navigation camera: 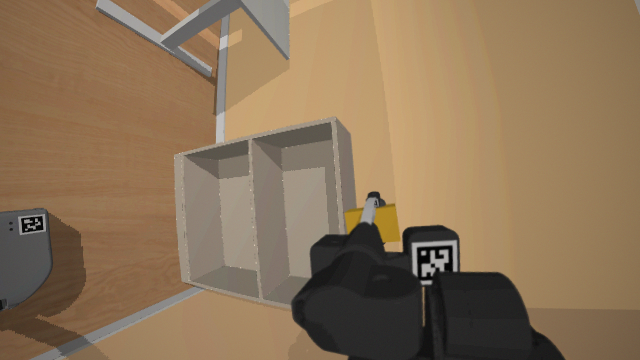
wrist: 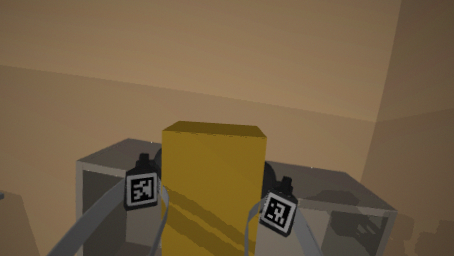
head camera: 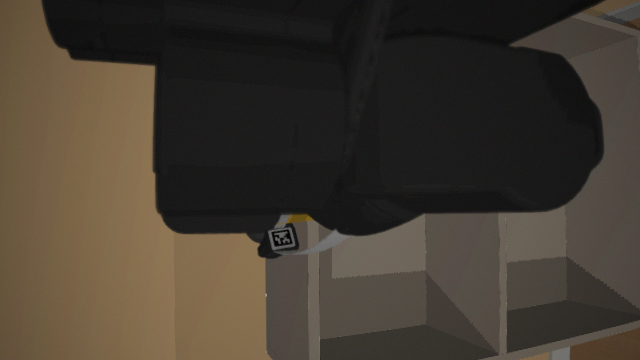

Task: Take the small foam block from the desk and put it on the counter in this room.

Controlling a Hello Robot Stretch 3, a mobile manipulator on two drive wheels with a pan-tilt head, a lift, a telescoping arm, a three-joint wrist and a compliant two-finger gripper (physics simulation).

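Frame: origin at the robot's base, x ahead, y left, z up, level; centimetres.
Seen in the pictures: gripper, fingertip midpoint: [navigation camera: 376, 220].
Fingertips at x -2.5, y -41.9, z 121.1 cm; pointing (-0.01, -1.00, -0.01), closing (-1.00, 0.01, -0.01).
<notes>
A point is followed by its place in that frame.
The yellow foam block [head camera: 300, 218] {x 0.2, y -36.6, z 119.6 cm} [navigation camera: 389, 222] {x -1.8, y -36.7, z 123.8 cm} [wrist: 214, 200] is held upright between the two fingertips of my gripper [wrist: 215, 170] {x -2.5, y -41.9, z 121.1 cm} [navigation camera: 379, 220] {x -2.5, y -41.9, z 121.1 cm}, which is shut on it. In the head view the wrist and arm hide most of the block and one fingertip. A grey-beige open-fronted unit with two compartments, which looks like the counter [head camera: 287, 300] {x 15.8, y -84.6, z 106.0 cm} [navigation camera: 342, 155] {x 16.5, y -79.1, z 106.0 cm} [wrist: 115, 155], stands beyond the block. The block is at about the level of its top board, and the top shows on both sides of the block in the wrist view. Whether they touch is hidden.
The robot's base [navigation camera: 22, 257] {x -10.5, y -10.2, z 16.0 cm} is on the wooden floor [navigation camera: 100, 125] {x 42.4, y -37.0, z 0.0 cm}, apart from the unit. Grey legs and a panel of another piece of furniture [navigation camera: 267, 25] stand farther along the wall [navigation camera: 450, 125] {x 28.7, y -107.1, z 155.0 cm}. A grey skirting board [navigation camera: 221, 100] {x 77.9, y -108.7, z 5.6 cm} runs along the wall's foot.
</notes>
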